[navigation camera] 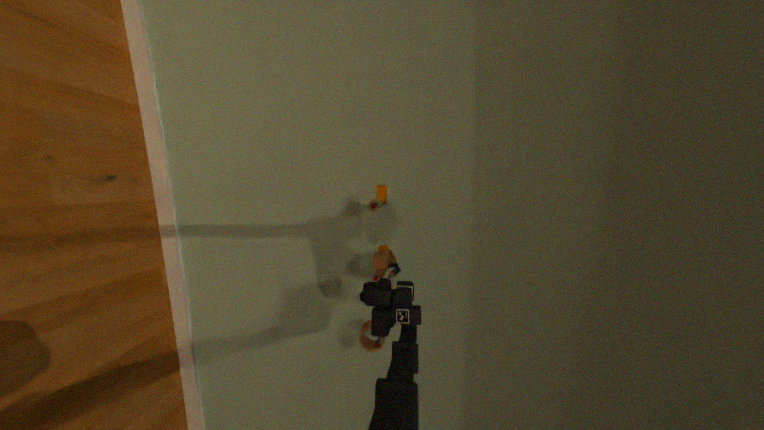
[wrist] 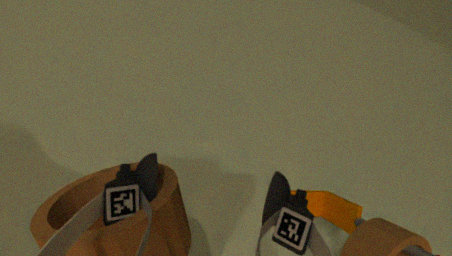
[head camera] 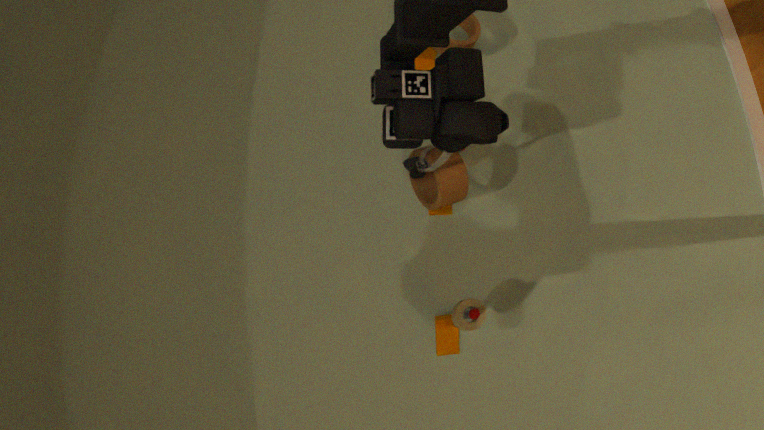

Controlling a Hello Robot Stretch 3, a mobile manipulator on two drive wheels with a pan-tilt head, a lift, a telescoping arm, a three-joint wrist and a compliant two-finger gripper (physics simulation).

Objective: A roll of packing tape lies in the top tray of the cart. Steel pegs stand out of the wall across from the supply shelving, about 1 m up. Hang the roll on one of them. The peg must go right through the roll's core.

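Frame: origin at the robot's base, x ahead, y left, z up, level; metres.
Seen in the pictures: gripper, fingertip midpoint: [navigation camera: 395,282] [wrist: 213,181].
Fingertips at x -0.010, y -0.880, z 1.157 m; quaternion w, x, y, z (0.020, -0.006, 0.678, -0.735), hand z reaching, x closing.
Observation:
Pixels of each thing's middle, then the offset from my fingertips to it. "spot": a spot on its surface instead. Level surfaces: height alone.
- brown tape roll, body centre: [wrist: 118,223] [head camera: 437,175] [navigation camera: 385,264] dy +0.026, dx +0.062, dz -0.033 m
- orange peg plate, body centre: [head camera: 449,180] [navigation camera: 380,261] dy -0.012, dx +0.071, dz -0.062 m
- red peg tip, surface spot: [navigation camera: 375,278] spot: dy +0.062, dx +0.014, dz -0.063 m
- smaller roll, body centre: [head camera: 468,314] [navigation camera: 374,204] dy +0.092, dx +0.268, dz -0.069 m
- Wood floor, surface height: dz -1.157 m
The brown tape roll [head camera: 451,178] [navigation camera: 382,260] [wrist: 172,227] is tilted near the wall, its core opening facing the up side of the wall. My gripper [head camera: 419,164] [navigation camera: 394,269] [wrist: 213,181] is open. In the wrist view its left fingertip overlaps the roll's rim at the core opening; its right fingertip is apart from the roll, with a gap between. An orange peg plate [head camera: 440,210] [navigation camera: 382,248] shows behind the roll. A red peg tip [navigation camera: 375,278] shows beside it in the navigation view. The peg's shaft is hidden, so I cannot tell whether it passes through the core.
A smaller roll [head camera: 459,324] [navigation camera: 370,202] hangs on a red-tipped peg by an orange plate [head camera: 447,336] [navigation camera: 381,192]. Another roll [head camera: 472,32] [navigation camera: 364,336] is on the other side of my wrist. The wrist view shows a roll [wrist: 377,240] and plate [wrist: 332,209] right of my fingers. Wood floor [navigation camera: 80,133] meets the baseboard [navigation camera: 155,181].

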